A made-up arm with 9 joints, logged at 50 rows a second.
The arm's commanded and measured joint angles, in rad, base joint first. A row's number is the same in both.
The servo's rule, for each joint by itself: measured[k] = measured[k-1] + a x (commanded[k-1-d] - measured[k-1]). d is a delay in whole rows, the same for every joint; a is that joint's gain. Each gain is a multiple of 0.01, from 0.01 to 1. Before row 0 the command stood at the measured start. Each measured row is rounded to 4 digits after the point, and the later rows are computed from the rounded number. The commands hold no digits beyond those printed.
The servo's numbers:
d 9
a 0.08 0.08 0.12 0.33 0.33 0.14 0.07 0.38 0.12
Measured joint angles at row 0: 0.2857 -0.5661 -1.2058 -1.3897 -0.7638 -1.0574 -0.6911 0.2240 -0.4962
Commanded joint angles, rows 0 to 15: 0.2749 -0.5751 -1.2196 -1.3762 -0.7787 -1.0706 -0.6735 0.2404 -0.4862; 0.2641 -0.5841 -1.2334 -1.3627 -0.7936 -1.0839 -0.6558 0.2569 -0.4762; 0.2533 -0.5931 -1.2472 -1.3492 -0.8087 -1.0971 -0.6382 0.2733 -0.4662; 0.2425 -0.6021 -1.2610 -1.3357 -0.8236 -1.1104 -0.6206 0.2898 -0.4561; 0.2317 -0.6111 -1.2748 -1.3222 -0.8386 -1.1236 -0.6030 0.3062 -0.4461; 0.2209 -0.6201 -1.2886 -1.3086 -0.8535 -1.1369 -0.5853 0.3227 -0.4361; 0.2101 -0.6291 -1.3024 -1.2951 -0.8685 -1.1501 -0.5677 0.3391 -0.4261; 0.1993 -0.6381 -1.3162 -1.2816 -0.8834 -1.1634 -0.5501 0.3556 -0.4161; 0.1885 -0.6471 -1.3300 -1.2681 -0.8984 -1.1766 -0.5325 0.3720 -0.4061; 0.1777 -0.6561 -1.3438 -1.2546 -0.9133 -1.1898 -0.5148 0.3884 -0.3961; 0.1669 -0.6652 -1.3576 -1.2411 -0.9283 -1.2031 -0.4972 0.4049 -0.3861; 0.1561 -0.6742 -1.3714 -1.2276 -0.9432 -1.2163 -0.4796 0.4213 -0.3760; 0.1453 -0.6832 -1.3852 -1.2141 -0.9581 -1.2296 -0.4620 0.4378 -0.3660; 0.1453 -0.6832 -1.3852 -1.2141 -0.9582 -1.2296 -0.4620 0.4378 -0.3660; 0.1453 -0.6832 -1.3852 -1.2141 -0.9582 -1.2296 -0.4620 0.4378 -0.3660; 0.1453 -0.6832 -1.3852 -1.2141 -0.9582 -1.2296 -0.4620 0.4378 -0.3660
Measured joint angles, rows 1 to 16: 0.2857 -0.5661 -1.2058 -1.3897 -0.7638 -1.0574 -0.6911 0.2240 -0.4962; 0.2857 -0.5661 -1.2058 -1.3897 -0.7638 -1.0574 -0.6911 0.2240 -0.4962; 0.2857 -0.5661 -1.2058 -1.3897 -0.7638 -1.0574 -0.6911 0.2240 -0.4962; 0.2857 -0.5661 -1.2058 -1.3897 -0.7638 -1.0574 -0.6911 0.2240 -0.4962; 0.2857 -0.5661 -1.2058 -1.3897 -0.7638 -1.0574 -0.6911 0.2240 -0.4962; 0.2857 -0.5661 -1.2058 -1.3897 -0.7638 -1.0574 -0.6911 0.2240 -0.4962; 0.2857 -0.5661 -1.2058 -1.3897 -0.7638 -1.0574 -0.6911 0.2240 -0.4962; 0.2857 -0.5661 -1.2058 -1.3897 -0.7638 -1.0574 -0.6911 0.2240 -0.4962; 0.2857 -0.5661 -1.2058 -1.3897 -0.7638 -1.0574 -0.6911 0.2240 -0.4962; 0.2848 -0.5668 -1.2075 -1.3852 -0.7687 -1.0592 -0.6899 0.2302 -0.4950; 0.2831 -0.5682 -1.2106 -1.3778 -0.7769 -1.0627 -0.6875 0.2403 -0.4927; 0.2807 -0.5702 -1.2150 -1.3684 -0.7874 -1.0675 -0.6840 0.2528 -0.4895; 0.2776 -0.5728 -1.2205 -1.3576 -0.7993 -1.0735 -0.6796 0.2669 -0.4855; 0.2739 -0.5759 -1.2270 -1.3459 -0.8123 -1.0805 -0.6742 0.2818 -0.4808; 0.2697 -0.5794 -1.2344 -1.3336 -0.8259 -1.0884 -0.6680 0.2973 -0.4754; 0.2649 -0.5834 -1.2426 -1.3209 -0.8400 -1.0970 -0.6610 0.3132 -0.4695
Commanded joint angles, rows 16 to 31: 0.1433 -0.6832 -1.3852 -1.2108 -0.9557 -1.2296 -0.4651 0.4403 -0.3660; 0.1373 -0.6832 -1.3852 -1.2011 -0.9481 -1.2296 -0.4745 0.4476 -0.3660; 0.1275 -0.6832 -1.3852 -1.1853 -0.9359 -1.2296 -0.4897 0.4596 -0.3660; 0.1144 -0.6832 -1.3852 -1.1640 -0.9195 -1.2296 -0.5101 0.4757 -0.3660; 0.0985 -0.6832 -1.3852 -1.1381 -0.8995 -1.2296 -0.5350 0.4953 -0.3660; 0.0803 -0.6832 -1.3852 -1.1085 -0.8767 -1.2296 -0.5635 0.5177 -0.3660; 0.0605 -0.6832 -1.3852 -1.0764 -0.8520 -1.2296 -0.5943 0.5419 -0.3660; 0.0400 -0.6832 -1.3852 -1.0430 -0.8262 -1.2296 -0.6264 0.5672 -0.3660; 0.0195 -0.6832 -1.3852 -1.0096 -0.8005 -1.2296 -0.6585 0.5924 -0.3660; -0.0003 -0.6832 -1.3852 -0.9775 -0.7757 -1.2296 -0.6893 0.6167 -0.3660; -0.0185 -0.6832 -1.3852 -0.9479 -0.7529 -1.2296 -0.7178 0.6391 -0.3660; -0.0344 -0.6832 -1.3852 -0.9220 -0.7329 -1.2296 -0.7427 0.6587 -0.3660; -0.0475 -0.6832 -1.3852 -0.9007 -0.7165 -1.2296 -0.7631 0.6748 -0.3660; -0.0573 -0.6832 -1.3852 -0.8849 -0.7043 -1.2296 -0.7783 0.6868 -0.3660; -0.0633 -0.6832 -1.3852 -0.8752 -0.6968 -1.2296 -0.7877 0.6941 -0.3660; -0.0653 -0.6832 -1.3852 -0.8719 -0.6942 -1.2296 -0.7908 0.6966 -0.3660
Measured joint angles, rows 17 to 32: 0.2597 -0.5878 -1.2514 -1.3079 -0.8543 -1.1063 -0.6532 0.3293 -0.4631; 0.2540 -0.5925 -1.2608 -1.2948 -0.8689 -1.1161 -0.6448 0.3455 -0.4563; 0.2479 -0.5976 -1.2708 -1.2815 -0.8836 -1.1264 -0.6357 0.3618 -0.4491; 0.2414 -0.6030 -1.2812 -1.2682 -0.8984 -1.1371 -0.6260 0.3782 -0.4415; 0.2346 -0.6087 -1.2920 -1.2548 -0.9132 -1.1482 -0.6158 0.3946 -0.4336; 0.2275 -0.6147 -1.3032 -1.2414 -0.9280 -1.1596 -0.6050 0.4110 -0.4255; 0.2209 -0.6202 -1.3130 -1.2324 -0.9380 -1.1694 -0.5950 0.4212 -0.4184; 0.2149 -0.6252 -1.3217 -1.2264 -0.9447 -1.1778 -0.5857 0.4275 -0.4121; 0.2093 -0.6298 -1.3293 -1.2223 -0.9492 -1.1851 -0.5770 0.4314 -0.4066; 0.2040 -0.6341 -1.3360 -1.2185 -0.9513 -1.1913 -0.5692 0.4348 -0.4017; 0.1987 -0.6380 -1.3419 -1.2128 -0.9502 -1.1967 -0.5626 0.4397 -0.3974; 0.1930 -0.6416 -1.3471 -1.2037 -0.9455 -1.2013 -0.5575 0.4473 -0.3936; 0.1867 -0.6449 -1.3517 -1.1906 -0.9369 -1.2053 -0.5542 0.4581 -0.3903; 0.1796 -0.6480 -1.3557 -1.1733 -0.9246 -1.2087 -0.5529 0.4722 -0.3874; 0.1717 -0.6508 -1.3592 -1.1519 -0.9088 -1.2116 -0.5536 0.4895 -0.3848; 0.1628 -0.6534 -1.3623 -1.1270 -0.8901 -1.2141 -0.5564 0.5094 -0.3825
